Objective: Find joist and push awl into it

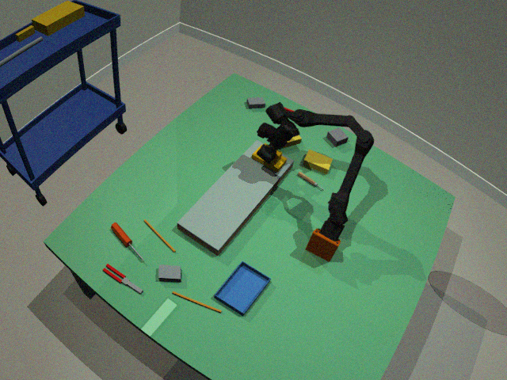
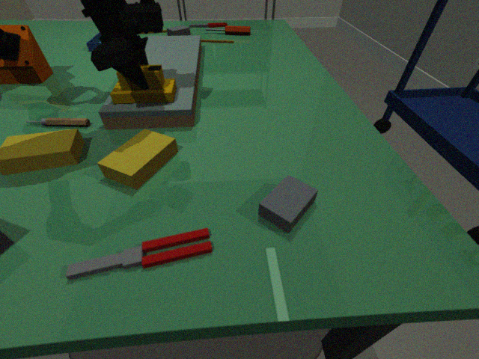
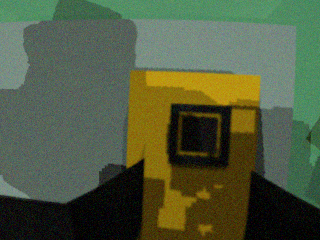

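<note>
My gripper tip is 49 cm to the right of the blue tray, 28 cm past it and 5 cm above it. Also, from my gripper tip: awl (20 cm behind, 6 cm to the right, 6 cm below); yellow stud finder (2 cm above, 1 cm ahead).
</note>
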